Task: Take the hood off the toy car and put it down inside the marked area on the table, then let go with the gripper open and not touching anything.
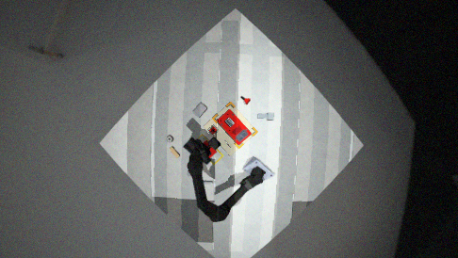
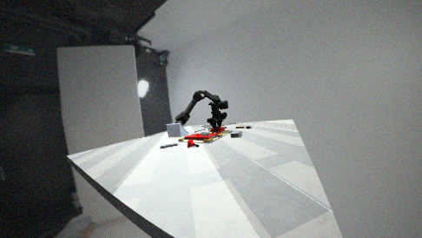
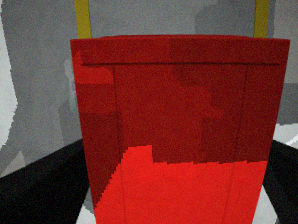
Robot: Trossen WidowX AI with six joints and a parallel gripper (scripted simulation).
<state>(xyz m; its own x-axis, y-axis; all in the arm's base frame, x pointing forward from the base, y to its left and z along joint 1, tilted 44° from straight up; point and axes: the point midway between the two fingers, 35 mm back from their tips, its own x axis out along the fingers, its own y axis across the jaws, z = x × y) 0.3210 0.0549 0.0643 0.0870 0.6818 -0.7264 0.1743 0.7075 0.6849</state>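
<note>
Right now the red hood is 1 cm above my gripper tip. Round my gripper tip: round grey part (23 cm ahead, 9 cm to the left, 1 cm below); tan piece (15 cm ahead, 14 cm to the left, 1 cm below).
</note>
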